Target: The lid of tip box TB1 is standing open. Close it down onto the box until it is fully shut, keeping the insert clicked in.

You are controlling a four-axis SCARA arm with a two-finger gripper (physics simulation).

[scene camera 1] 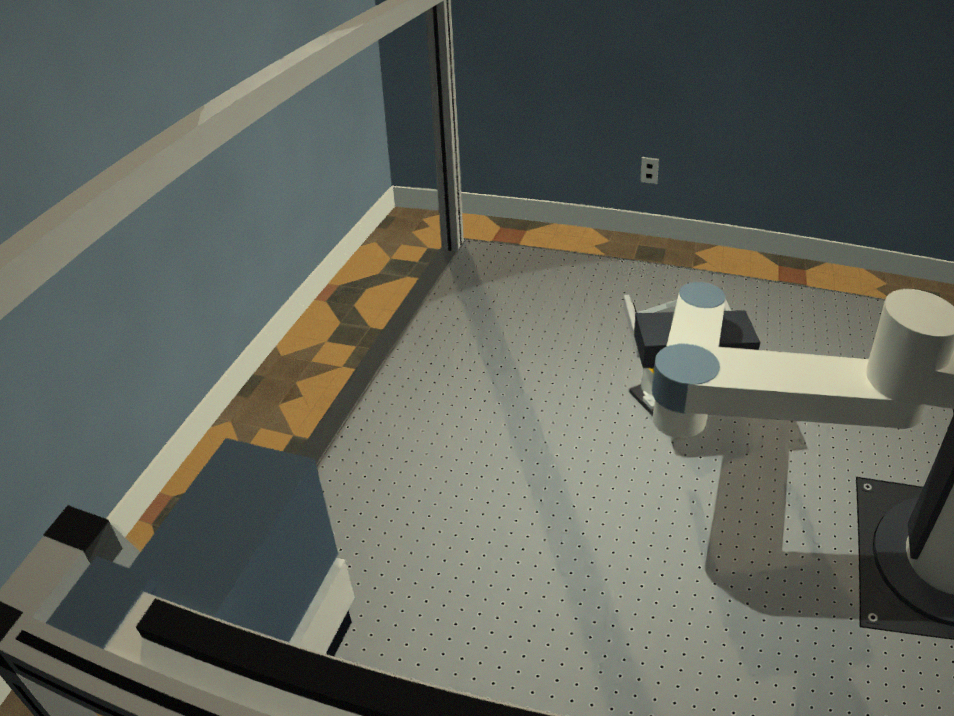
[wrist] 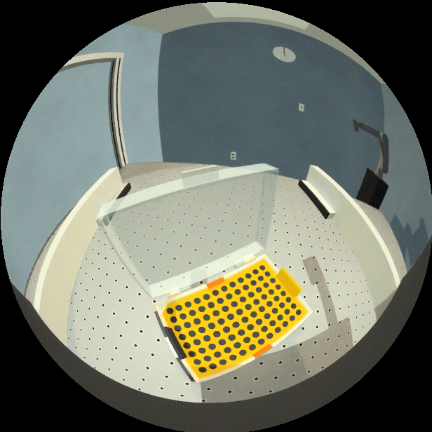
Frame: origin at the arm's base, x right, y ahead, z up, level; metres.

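Where they show: gripper, fingertip midpoint: [scene camera 1: 673, 298]; arm's base at its link origin: [scene camera 1: 946, 564].
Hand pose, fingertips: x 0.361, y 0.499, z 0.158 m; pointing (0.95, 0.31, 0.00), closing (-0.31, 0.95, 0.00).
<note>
Each offset is from my fingertips to the top centre of the thing. "spot": to the spot under its first point.
In the wrist view, tip box TB1 [wrist: 199, 379] sits on the perforated table, turned at an angle. Its yellow insert [wrist: 235, 317] lies in the box, with orange clips on both long sides. The clear lid [wrist: 190, 187] stands open, tilted up from the box's far long edge. My gripper [wrist: 216, 168] is open and empty, its fingers far apart. The lid's upper left corner overlaps the left fingertip in this view; its upper right corner is short of the right finger. In the scene view, the arm mostly hides the box {spot: dz -0.130, dx -0.111, dy +0.018 m} [scene camera 1: 648, 396], and the fingertips cannot be made out clearly.
The white arm [scene camera 1: 786, 373] reaches in from its column at the right. A large blue-topped block {spot: dz +0.342, dx -0.909, dy +0.219 m} [scene camera 1: 238, 531] stands at the front left. A frame post {spot: dz +0.118, dx +0.324, dy +0.510 m} [scene camera 1: 449, 138] rises at the table's far left corner, before the dark blue wall [scene camera 1: 554, 92].
</note>
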